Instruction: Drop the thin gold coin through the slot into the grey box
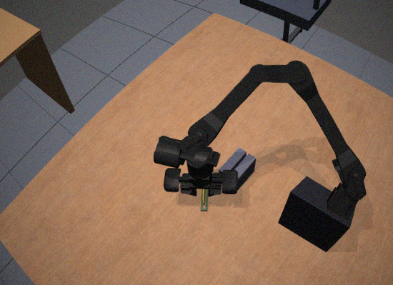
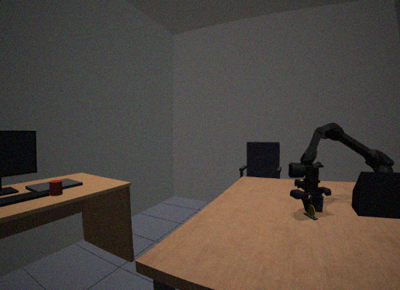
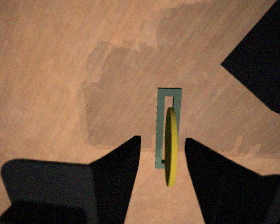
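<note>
Right now the gold coin is 10 mm behind my gripper tip.
</note>
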